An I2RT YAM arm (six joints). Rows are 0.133 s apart.
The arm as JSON. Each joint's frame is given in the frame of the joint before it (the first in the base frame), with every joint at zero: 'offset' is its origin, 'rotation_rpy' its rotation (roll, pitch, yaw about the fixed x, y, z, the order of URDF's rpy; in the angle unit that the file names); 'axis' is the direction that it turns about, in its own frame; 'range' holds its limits. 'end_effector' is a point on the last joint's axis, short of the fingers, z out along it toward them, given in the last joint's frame.
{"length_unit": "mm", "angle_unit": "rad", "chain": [
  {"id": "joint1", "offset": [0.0, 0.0, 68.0], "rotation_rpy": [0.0, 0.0, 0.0], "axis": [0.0, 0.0, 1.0], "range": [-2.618, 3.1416]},
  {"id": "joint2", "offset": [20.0, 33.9, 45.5], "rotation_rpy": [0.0, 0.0, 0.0], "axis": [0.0, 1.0, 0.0], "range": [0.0, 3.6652]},
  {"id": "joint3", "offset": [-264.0, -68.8, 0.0], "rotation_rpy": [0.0, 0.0, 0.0], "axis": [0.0, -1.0, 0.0], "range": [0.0, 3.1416]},
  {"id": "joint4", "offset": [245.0, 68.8, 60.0], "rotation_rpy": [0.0, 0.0, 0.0], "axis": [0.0, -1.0, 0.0], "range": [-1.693, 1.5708]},
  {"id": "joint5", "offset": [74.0, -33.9, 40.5], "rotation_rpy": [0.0, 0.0, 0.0], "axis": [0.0, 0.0, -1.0], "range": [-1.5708, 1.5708]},
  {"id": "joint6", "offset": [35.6, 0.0, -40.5], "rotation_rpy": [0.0, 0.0, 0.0], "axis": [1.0, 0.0, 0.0], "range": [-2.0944, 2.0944]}
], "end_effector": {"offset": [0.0, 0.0, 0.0], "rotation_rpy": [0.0, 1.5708, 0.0]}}
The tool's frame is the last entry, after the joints.
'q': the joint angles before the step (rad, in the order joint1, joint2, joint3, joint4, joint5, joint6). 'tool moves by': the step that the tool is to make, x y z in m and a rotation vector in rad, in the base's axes. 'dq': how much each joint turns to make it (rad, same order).
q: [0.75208, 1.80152, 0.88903, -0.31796, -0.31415, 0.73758]
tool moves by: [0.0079, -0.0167, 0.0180, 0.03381, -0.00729, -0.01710]
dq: [-0.06084, -0.06713, -0.00013, -0.05091, -0.03427, -0.03605]
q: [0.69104, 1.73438, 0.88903, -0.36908, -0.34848, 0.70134]
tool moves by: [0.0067, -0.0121, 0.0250, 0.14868, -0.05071, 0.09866]
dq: [-0.05952, -0.08054, -0.00003, 0.00111, -0.14077, -0.12285]
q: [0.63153, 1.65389, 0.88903, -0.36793, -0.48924, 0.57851]
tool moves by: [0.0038, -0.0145, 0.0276, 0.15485, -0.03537, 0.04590]
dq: [-0.06121, -0.08923, 0.00009, -0.00056, -0.14505, -0.05284]
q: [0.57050, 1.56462, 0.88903, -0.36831, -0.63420, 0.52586]
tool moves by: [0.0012, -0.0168, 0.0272, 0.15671, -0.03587, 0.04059]
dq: [-0.06533, -0.08780, 0.00012, 0.00088, -0.15493, -0.03444]
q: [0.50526, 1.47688, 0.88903, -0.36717, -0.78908, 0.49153]
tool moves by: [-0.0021, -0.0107, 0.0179, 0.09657, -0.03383, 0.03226]
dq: [-0.03782, -0.05974, -0.00010, -0.00019, -0.09769, -0.02106]
